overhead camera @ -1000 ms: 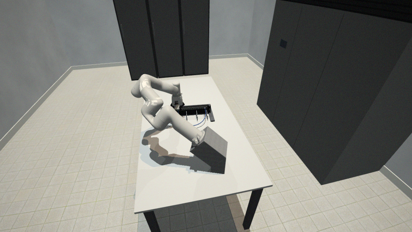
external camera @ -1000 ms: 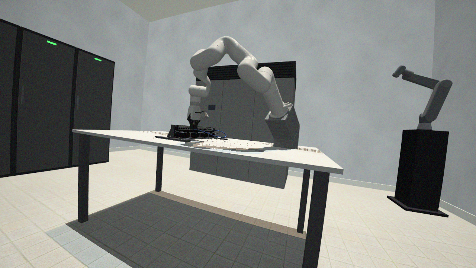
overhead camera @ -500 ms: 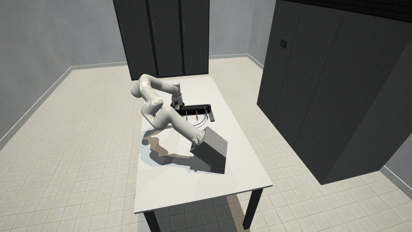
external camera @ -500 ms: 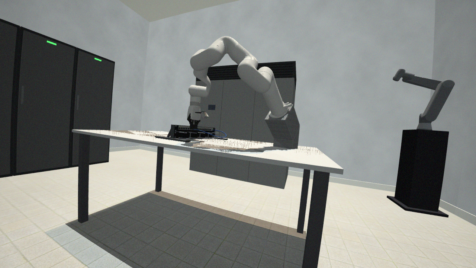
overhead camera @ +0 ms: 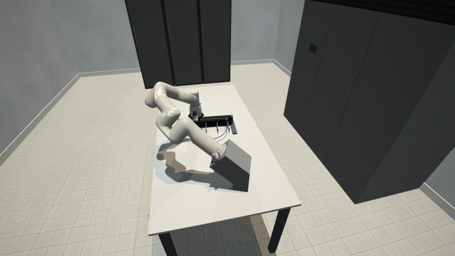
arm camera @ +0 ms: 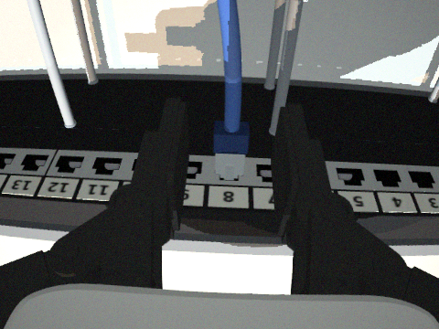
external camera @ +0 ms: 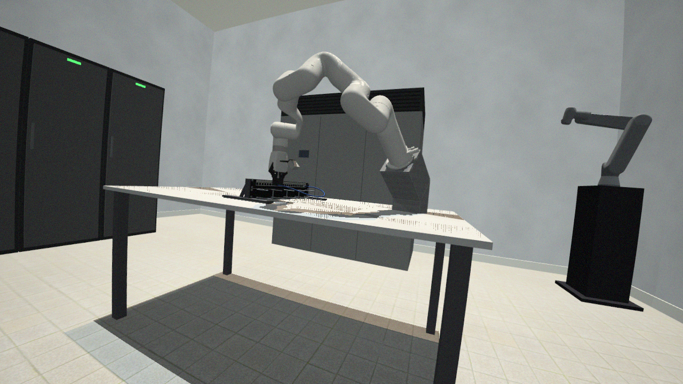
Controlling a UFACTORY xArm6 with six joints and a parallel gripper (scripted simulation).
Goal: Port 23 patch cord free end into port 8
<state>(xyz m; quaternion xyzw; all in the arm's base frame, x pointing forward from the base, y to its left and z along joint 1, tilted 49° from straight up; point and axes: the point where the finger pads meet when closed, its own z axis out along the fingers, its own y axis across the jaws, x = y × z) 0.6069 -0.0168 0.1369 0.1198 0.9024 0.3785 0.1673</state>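
Right now the patch cord plug is 2 cm ahead of my hand and 1 cm below it.
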